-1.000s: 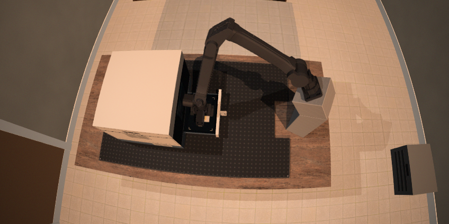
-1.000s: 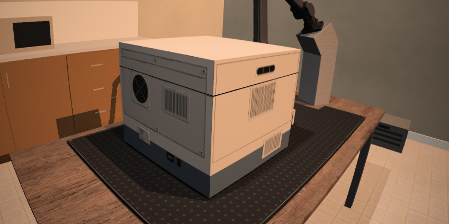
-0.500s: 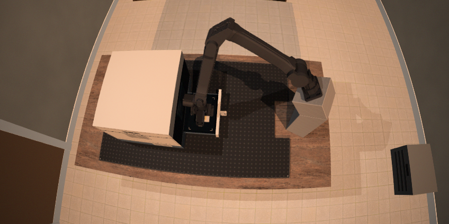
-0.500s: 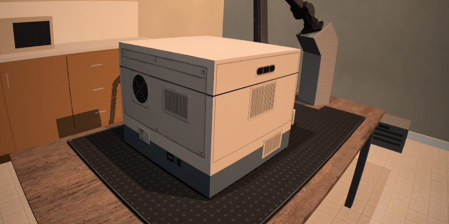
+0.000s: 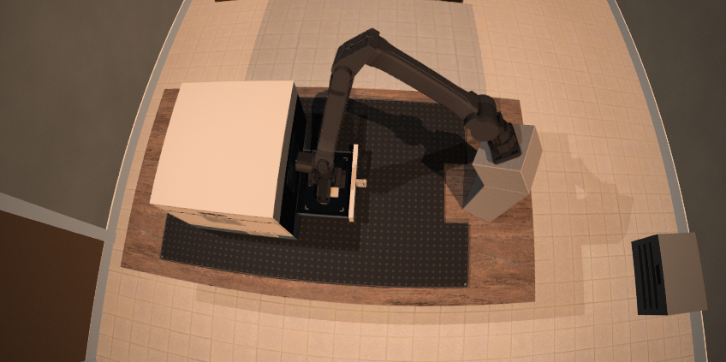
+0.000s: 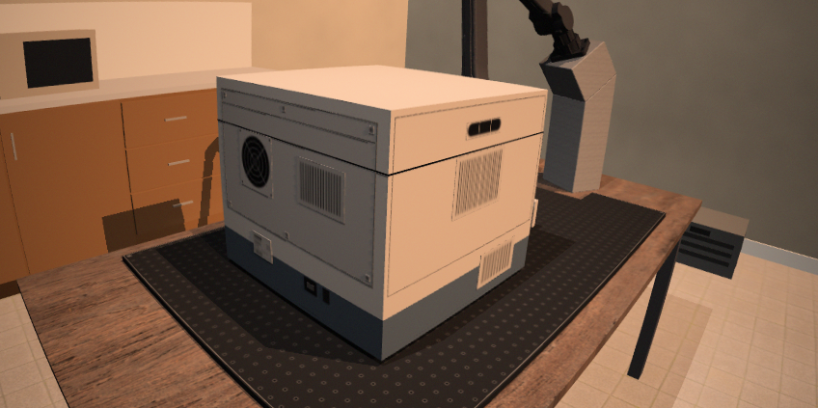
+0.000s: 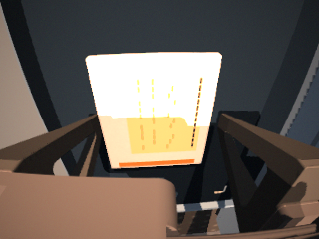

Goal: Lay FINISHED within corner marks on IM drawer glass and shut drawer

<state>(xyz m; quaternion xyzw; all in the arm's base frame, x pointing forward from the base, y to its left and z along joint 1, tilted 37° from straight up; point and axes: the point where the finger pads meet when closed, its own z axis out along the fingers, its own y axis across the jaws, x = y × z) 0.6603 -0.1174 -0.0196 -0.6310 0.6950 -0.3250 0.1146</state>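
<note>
The finished cassette lies 10 mm to the right of my hand and 10 mm below it.
</note>
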